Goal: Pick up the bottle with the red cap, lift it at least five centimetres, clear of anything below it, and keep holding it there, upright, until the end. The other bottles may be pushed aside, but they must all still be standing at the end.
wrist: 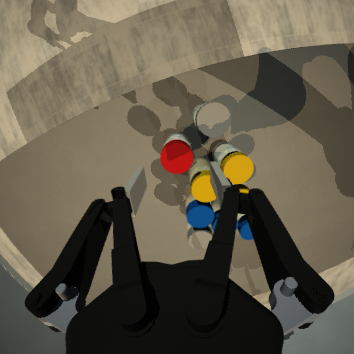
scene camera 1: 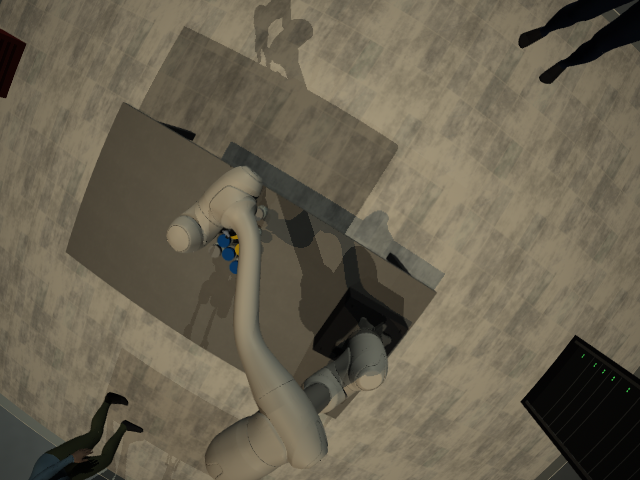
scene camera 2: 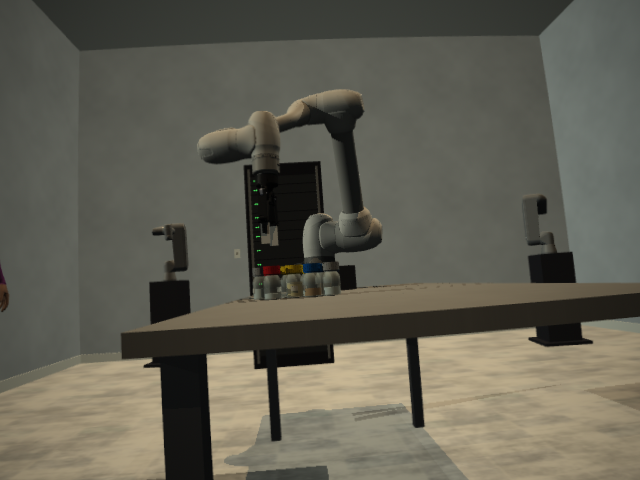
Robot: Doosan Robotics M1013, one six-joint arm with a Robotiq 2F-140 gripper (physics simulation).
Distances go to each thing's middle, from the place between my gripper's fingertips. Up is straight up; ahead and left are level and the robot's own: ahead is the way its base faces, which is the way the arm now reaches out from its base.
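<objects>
Red-capped bottle (wrist: 176, 156): position 120 mm below my hand.
</objects>
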